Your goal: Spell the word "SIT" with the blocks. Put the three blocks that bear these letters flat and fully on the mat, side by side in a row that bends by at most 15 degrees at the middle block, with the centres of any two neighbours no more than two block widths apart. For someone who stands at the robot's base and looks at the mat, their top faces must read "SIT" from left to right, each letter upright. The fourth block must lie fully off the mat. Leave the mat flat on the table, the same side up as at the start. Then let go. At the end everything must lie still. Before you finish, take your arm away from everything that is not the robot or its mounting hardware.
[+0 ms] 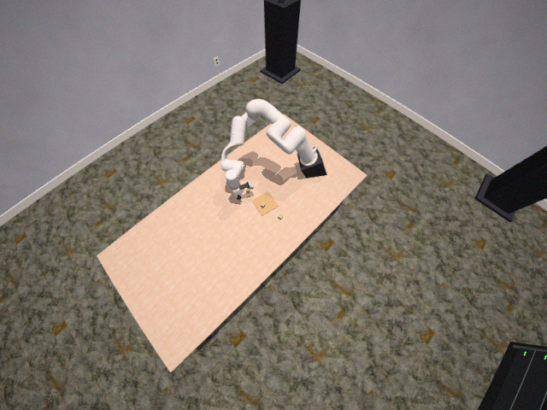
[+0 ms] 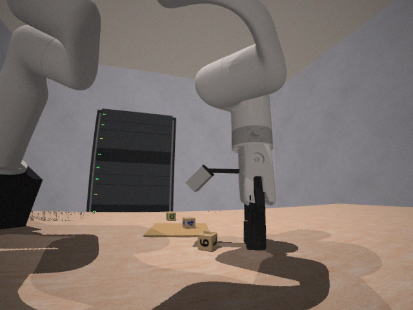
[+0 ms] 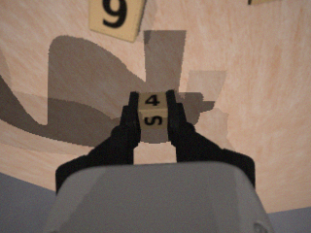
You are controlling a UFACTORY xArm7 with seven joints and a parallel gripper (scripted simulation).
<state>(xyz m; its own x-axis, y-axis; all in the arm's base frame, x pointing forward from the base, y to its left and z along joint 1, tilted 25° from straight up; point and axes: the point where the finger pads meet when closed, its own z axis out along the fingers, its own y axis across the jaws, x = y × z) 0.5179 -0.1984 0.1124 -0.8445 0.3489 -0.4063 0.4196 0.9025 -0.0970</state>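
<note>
Right now my hand is 90 mm past the tan mat, 180 mm to the right of it and 20 mm above it. Also, from my hand: wooden block (80 mm behind, 330 mm to the left, 10 mm below).
</note>
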